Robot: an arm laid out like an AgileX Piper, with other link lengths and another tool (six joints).
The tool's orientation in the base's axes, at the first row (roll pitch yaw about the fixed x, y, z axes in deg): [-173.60, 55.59, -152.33]
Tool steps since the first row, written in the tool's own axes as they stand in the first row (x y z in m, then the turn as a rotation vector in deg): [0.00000, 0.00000, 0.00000, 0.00, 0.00, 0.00]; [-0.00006, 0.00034, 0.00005, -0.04, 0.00, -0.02]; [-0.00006, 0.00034, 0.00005, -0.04, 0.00, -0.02]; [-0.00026, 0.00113, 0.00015, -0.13, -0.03, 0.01]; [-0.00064, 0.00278, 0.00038, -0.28, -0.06, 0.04]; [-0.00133, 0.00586, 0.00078, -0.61, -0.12, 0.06]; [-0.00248, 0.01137, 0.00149, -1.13, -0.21, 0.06]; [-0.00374, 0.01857, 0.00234, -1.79, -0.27, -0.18]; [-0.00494, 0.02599, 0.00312, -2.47, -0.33, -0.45]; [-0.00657, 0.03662, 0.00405, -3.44, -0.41, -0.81]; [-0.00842, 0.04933, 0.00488, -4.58, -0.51, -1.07]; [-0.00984, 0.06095, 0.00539, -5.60, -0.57, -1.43]
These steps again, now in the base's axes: [0.00000, 0.00000, 0.00000, 0.00, 0.00, 0.00]; [-0.00006, 0.00034, 0.00000, 0.00, 0.00, 0.04]; [-0.00006, 0.00034, 0.00000, 0.00, 0.00, 0.04]; [-0.00018, 0.00115, 0.00006, 0.08, 0.01, 0.10]; [-0.00044, 0.00284, 0.00014, 0.19, 0.03, 0.21]; [-0.00095, 0.00598, 0.00029, 0.40, 0.07, 0.48]; [-0.00192, 0.01156, 0.00049, 0.69, 0.12, 0.91]; [-0.00337, 0.01878, 0.00060, 0.86, 0.17, 1.59]; [-0.00498, 0.02616, 0.00069, 1.01, 0.22, 2.31]; [-0.00748, 0.03666, 0.00084, 1.25, 0.30, 3.32]; [-0.01074, 0.04911, 0.00110, 1.65, 0.43, 4.41]; [-0.01405, 0.06035, 0.00125, 1.91, 0.54, 5.46]
